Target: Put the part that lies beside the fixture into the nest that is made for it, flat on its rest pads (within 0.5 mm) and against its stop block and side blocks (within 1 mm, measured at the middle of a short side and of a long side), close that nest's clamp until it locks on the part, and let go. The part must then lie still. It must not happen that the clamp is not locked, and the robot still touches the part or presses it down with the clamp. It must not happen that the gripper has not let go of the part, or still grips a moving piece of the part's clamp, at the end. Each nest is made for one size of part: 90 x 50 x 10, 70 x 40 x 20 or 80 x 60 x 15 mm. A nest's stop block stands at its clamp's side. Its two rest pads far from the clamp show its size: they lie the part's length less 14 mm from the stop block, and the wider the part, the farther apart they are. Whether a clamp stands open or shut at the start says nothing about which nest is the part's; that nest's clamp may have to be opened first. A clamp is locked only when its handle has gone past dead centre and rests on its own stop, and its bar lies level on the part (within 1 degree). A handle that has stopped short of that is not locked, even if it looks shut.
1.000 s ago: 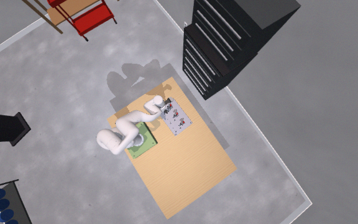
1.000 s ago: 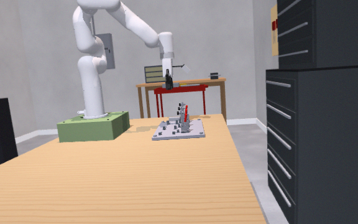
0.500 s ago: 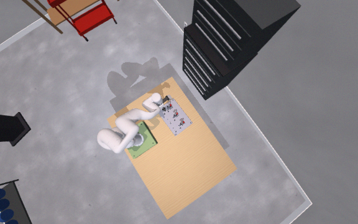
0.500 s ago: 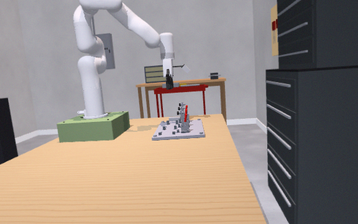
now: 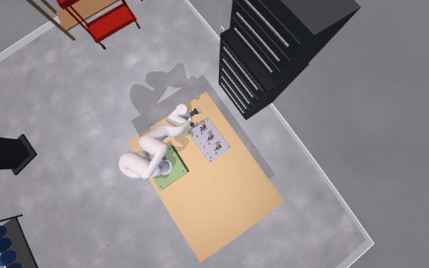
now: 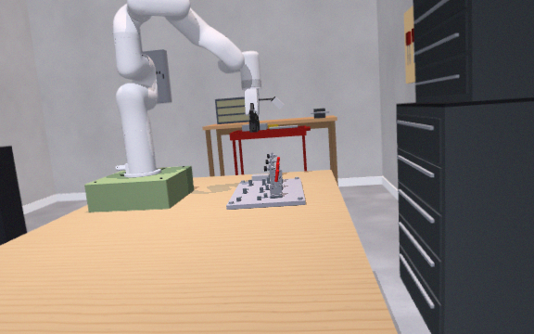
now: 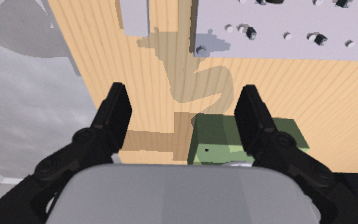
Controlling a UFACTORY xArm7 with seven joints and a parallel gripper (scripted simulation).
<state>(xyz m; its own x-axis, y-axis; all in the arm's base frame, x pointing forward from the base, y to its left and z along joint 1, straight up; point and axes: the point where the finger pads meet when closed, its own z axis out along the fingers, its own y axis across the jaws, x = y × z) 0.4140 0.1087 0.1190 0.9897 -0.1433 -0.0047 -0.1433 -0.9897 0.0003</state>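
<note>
Right now my hand is 20 cm above the grey part, 8 cm to the right of it and 1 cm short of it. The rest, counted from my hand: grey fixture plate: 21 cm below, 20 cm to the right, 2 cm ahead.
</note>
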